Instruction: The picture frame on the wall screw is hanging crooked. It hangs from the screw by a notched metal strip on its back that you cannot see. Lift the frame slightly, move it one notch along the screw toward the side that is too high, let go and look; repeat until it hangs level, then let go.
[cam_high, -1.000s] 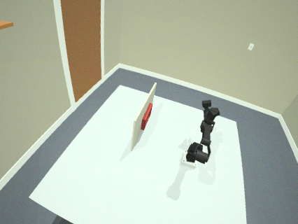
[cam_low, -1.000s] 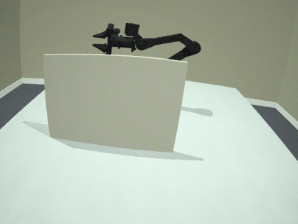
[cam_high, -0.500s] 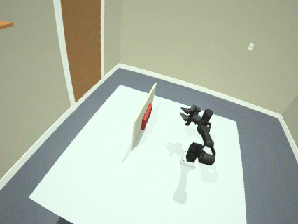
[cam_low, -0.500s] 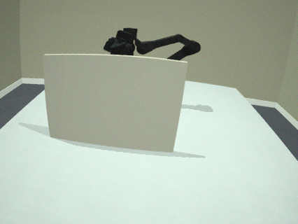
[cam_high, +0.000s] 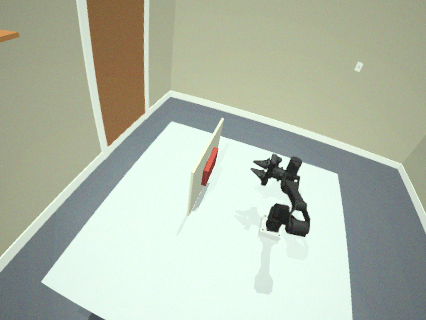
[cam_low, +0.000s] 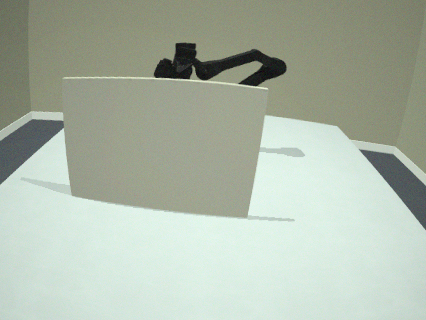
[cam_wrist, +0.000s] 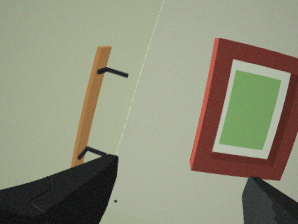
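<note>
The picture frame is 20 cm ahead of my gripper tip, 3 cm to the right of it and 10 cm below it. Round my gripper tip: wall panel 21 cm ahead, 4 cm to the right, 11 cm below.
</note>
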